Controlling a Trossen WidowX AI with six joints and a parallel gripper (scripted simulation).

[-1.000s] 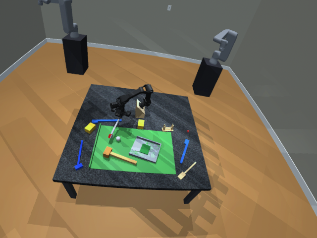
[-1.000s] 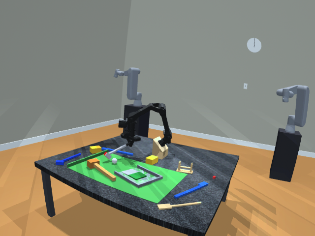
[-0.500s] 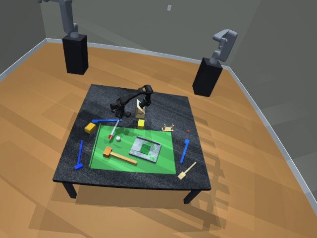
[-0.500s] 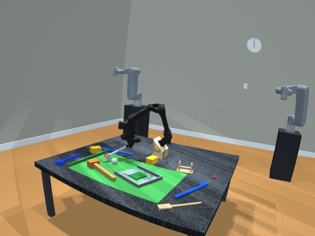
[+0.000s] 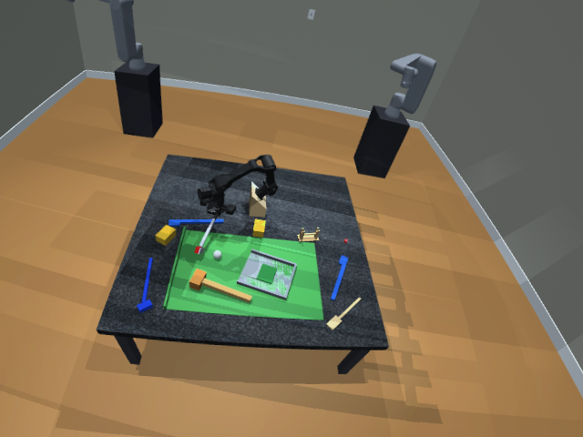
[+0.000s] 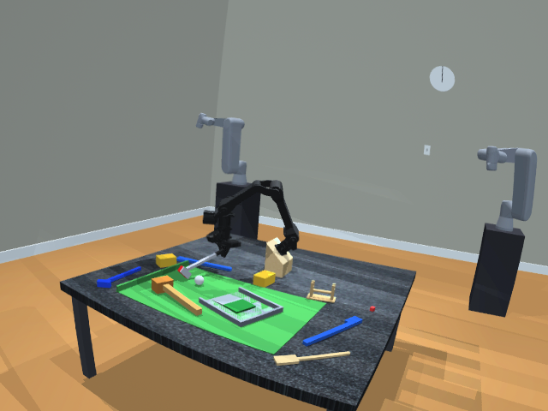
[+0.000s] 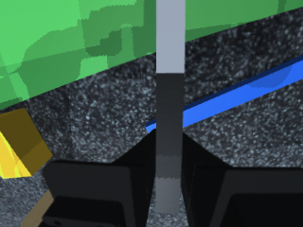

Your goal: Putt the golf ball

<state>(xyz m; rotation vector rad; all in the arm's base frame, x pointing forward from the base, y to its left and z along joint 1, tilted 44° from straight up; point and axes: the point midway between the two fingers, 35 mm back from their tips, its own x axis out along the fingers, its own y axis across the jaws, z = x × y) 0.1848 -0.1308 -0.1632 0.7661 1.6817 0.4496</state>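
The red putter lies 120 mm ahead of my gripper tip and 30 mm to the right of it. Round my gripper tip: wooden rack: 10 mm ahead, 520 mm to the left, 40 mm below; then white golf ball: 230 mm ahead, 40 mm to the left, 50 mm below; then red cube: 10 mm behind, 750 mm to the left, 60 mm below.
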